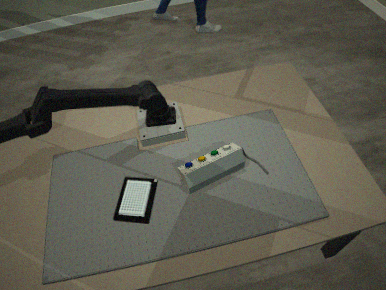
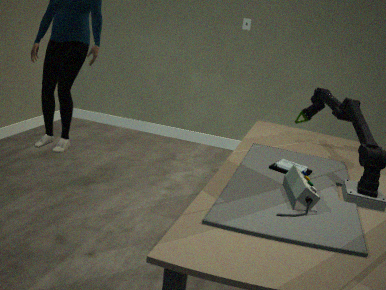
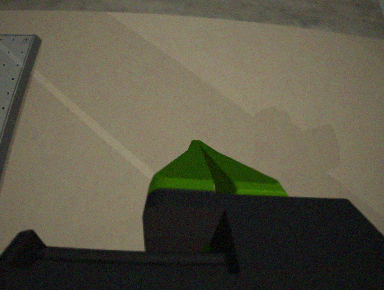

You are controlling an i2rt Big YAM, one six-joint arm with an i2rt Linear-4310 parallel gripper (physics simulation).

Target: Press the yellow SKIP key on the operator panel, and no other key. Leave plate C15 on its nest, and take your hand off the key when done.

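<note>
The operator panel is a pale wedge-shaped box on the grey mat, with a row of blue, yellow, green and white keys. The yellow key sits between the blue key and the green key. The white plate lies flat on its black nest, beside the panel. My gripper, with green fingers, is shut and empty. It hangs high above the table, beyond the mat's edge, well away from the panel and the plate.
The grey mat lies on the wooden table. A dark cable runs from the panel's end. The arm's base stands at the mat's edge. A person stands beyond the table.
</note>
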